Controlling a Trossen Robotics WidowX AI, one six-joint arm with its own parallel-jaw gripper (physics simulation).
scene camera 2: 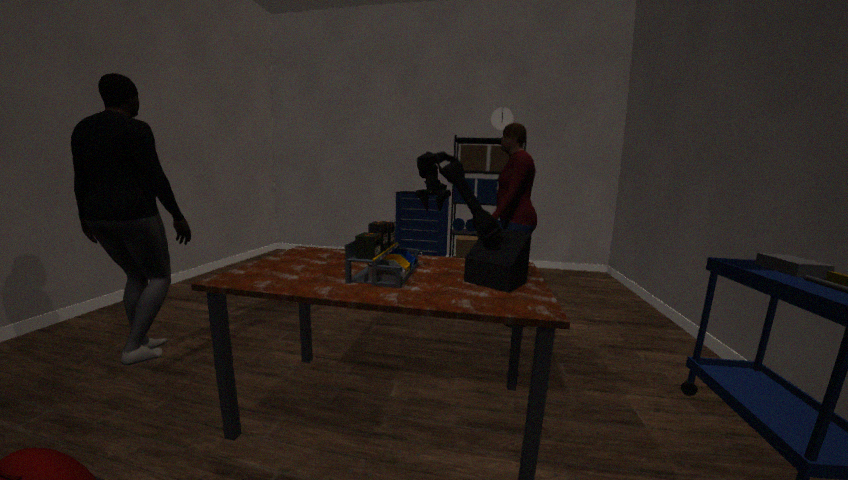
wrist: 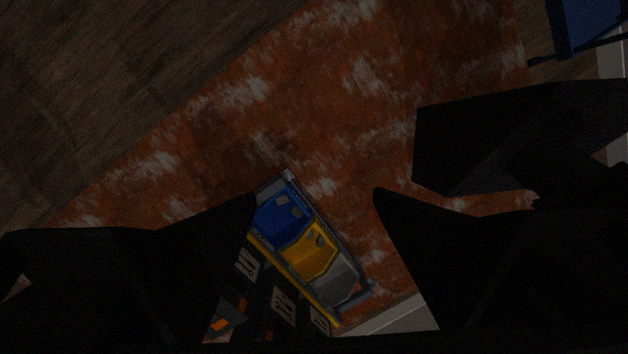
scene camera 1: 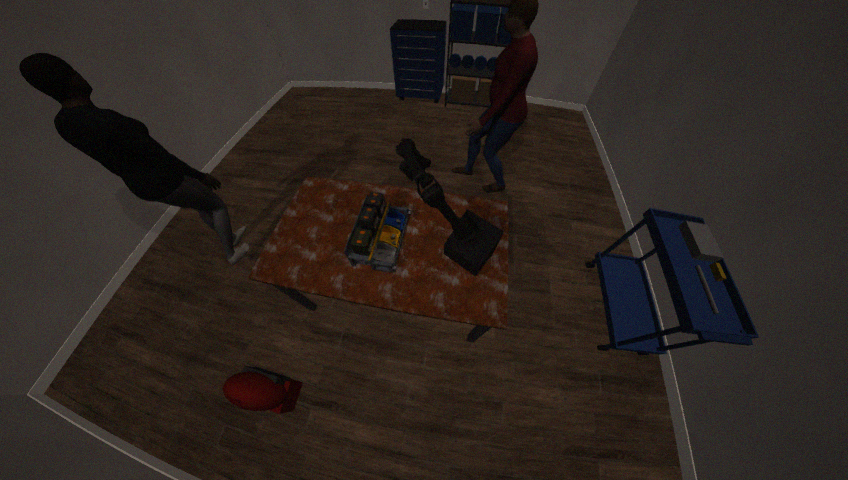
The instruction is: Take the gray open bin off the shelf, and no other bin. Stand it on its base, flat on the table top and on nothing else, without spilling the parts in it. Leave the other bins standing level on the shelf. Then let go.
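Places are measured from the arm's base along level axes (x left, y back, z up), in metres.
Where they show: gripper, fingertip midpoint: [scene camera 2: 433, 210] [wrist: 315, 196]; arm's base at its link origin: [scene camera 2: 493, 244] [wrist: 533, 155] [scene camera 1: 469, 236].
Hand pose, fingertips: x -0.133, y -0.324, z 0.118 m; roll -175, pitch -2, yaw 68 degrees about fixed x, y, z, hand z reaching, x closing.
Note:
Each offset is from my fingertips to the centre of the thing. "pt": to the spot under its first point. Level surfaces: height alone.
The gray open bin {dx +0.330, dy -0.083, dz -0.238 m} [scene camera 1: 386, 255] [scene camera 2: 389, 272] [wrist: 336, 284] is in the shelf's lower row, at the end near the scene cameras. Its parts are too dark to make out. A yellow bin {dx +0.220, dy -0.108, dz -0.238 m} [scene camera 1: 389, 236] [wrist: 311, 255] sits beside it, and a blue bin {dx +0.110, dy -0.128, dz -0.238 m} [scene camera 1: 395, 218] [wrist: 280, 220] is beyond the yellow one. The shelf {pt dx +0.431, dy -0.205, dz -0.230 m} [scene camera 2: 349, 271] [wrist: 267, 255] stands on the table top {dz -0.282 m} [scene camera 1: 446, 291] [scene camera 2: 285, 279] [wrist: 320, 125]. My gripper [scene camera 2: 433, 206] [wrist: 315, 196] is open and empty, high above the table and apart from the bins. Its left finger hides part of the shelf in the wrist view.
Several dark bins {dx +0.346, dy -0.164, dz -0.132 m} [scene camera 1: 361, 239] [scene camera 2: 367, 244] with orange marks stand on the shelf's raised row, beside the open bins. A person in red [scene camera 1: 512, 83] [scene camera 2: 519, 184] stands behind the table, and one in black [scene camera 1: 113, 142] [scene camera 2: 116, 169] at the left. A blue cart [scene camera 1: 630, 303] is at the right.

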